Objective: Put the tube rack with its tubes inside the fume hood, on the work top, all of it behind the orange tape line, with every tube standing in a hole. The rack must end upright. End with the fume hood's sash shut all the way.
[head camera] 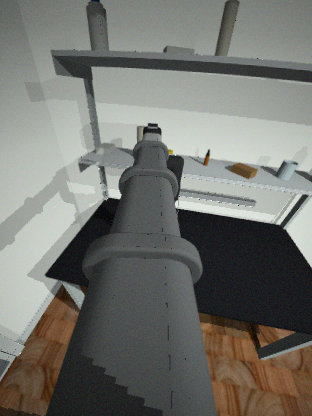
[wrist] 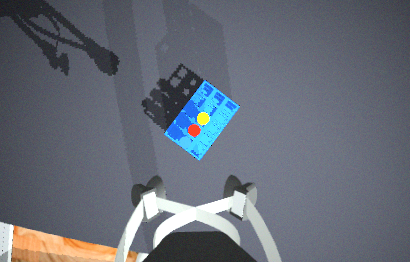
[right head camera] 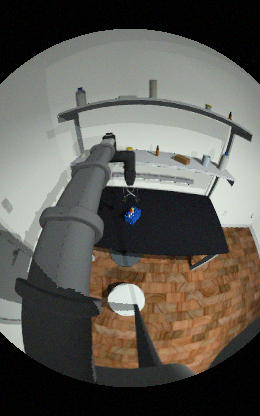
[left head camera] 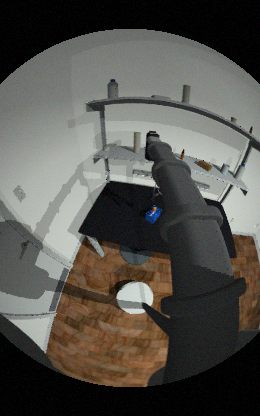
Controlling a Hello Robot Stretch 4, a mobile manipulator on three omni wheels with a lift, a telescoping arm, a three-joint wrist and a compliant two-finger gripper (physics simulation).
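Seen in the pictures: gripper, between the fingertips: [wrist: 194, 190] [right head camera: 130, 201] [left head camera: 157, 201]; robot's base, origin of its link: [right head camera: 126, 298] [left head camera: 134, 296].
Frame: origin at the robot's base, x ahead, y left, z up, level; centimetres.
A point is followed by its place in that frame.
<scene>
The blue tube rack [left head camera: 151, 217] {x 64.6, y -8.4, z 79.8 cm} [right head camera: 132, 217] {x 67.5, y -10.4, z 77.3 cm} [wrist: 218, 121] {x 70.6, y -14.2, z 73.7 cm} stands upright on the black table, turned at an angle. In the wrist view its top shows, with a yellow cap [wrist: 203, 118] {x 70.5, y -10.5, z 85.7 cm} and a red cap [wrist: 194, 130] {x 68.5, y -8.9, z 85.7 cm} in it; a blue cap cannot be told from the rack. My gripper [right head camera: 131, 198] {x 62.1, y -8.7, z 101.4 cm} [wrist: 194, 190] {x 62.1, y -8.7, z 101.4 cm} is open and empty, pointing down above the table. In the wrist view the rack lies beyond the fingertips, apart from them. In the head camera view the arm hides the rack. The fume hood, its sash and the orange tape line do not show.
The black table [head camera: 240, 265] {x 60.1, y -56.4, z 73.4 cm} [left head camera: 100, 215] {x 69.0, y 36.1, z 73.4 cm} [right head camera: 175, 225] {x 58.9, y -47.8, z 73.4 cm} stands below two wall shelves. The lower shelf [head camera: 210, 180] {x 115.6, y -46.5, z 99.8 cm} holds a brown bottle [head camera: 207, 158] {x 97.3, y -32.5, z 123.6 cm}, a brown block [head camera: 244, 170] {x 85.5, y -49.7, z 122.5 cm} and a pale cup [head camera: 287, 170] {x 84.8, y -72.8, z 124.5 cm}. A white round object [left head camera: 135, 291] {x 7.3, y -0.3, z 18.7 cm} [right head camera: 122, 292] {x 8.3, y 3.5, z 18.7 cm} stands on the wooden floor in front.
</scene>
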